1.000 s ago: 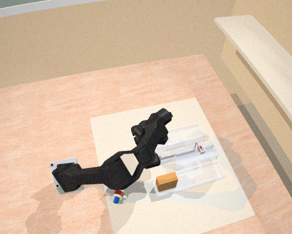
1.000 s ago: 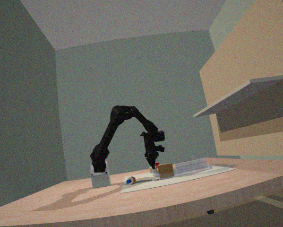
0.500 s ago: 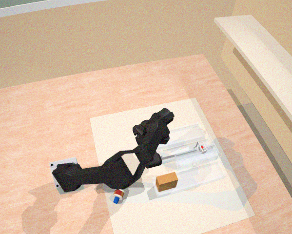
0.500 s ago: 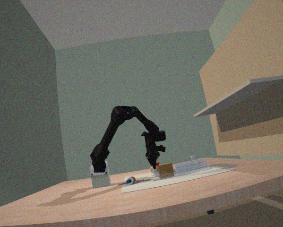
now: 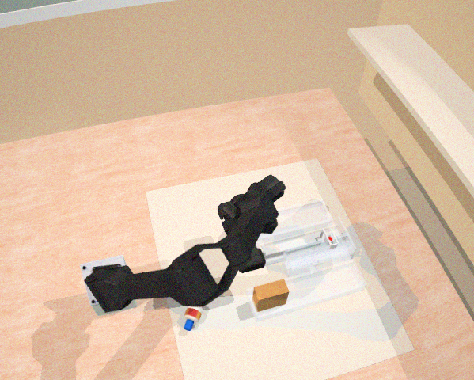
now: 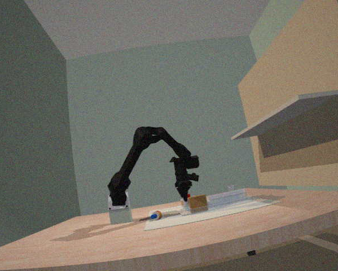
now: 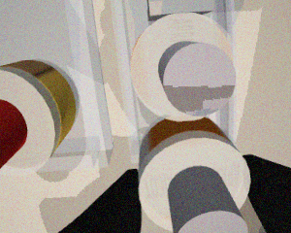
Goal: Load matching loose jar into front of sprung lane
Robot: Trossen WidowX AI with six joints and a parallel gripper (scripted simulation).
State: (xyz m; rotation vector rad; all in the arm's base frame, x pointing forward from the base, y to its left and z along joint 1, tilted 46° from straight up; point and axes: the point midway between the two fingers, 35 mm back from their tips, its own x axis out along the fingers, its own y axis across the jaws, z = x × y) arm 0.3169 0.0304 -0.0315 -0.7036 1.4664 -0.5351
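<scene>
The brown box is 5 cm ahead of my gripper tip, 12 cm to the right of it and 1 cm below it. Round my gripper tip: red dot 23 cm ahead, 2 cm to the right, 2 cm above; wall shelf 53 cm ahead, 32 cm above.
</scene>
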